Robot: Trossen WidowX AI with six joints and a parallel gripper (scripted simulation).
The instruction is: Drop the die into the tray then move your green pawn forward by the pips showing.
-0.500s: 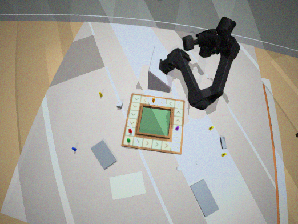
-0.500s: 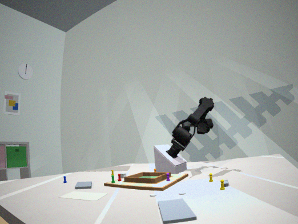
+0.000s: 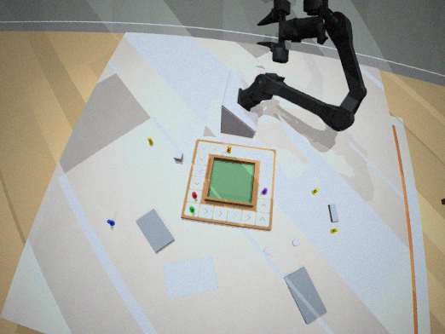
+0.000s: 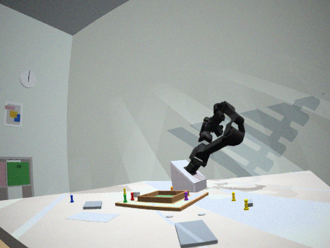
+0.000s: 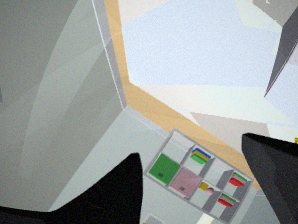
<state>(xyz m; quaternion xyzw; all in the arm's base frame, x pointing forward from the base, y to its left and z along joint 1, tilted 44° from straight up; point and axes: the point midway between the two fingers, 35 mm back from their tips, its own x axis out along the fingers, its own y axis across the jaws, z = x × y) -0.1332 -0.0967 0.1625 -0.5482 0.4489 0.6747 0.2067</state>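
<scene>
Now: gripper tip 34 cm short of the white die, 27 cm above it and 21 cm to the left of it. The rest, counted from my gripper tip: orange pawn 29 cm ahead, 25 cm below, 4 cm to the right; then purple pawn 43 cm ahead, 25 cm below, 9 cm to the left; then green-felt tray 41 cm ahead, 27 cm below, 2 cm to the right.
</scene>
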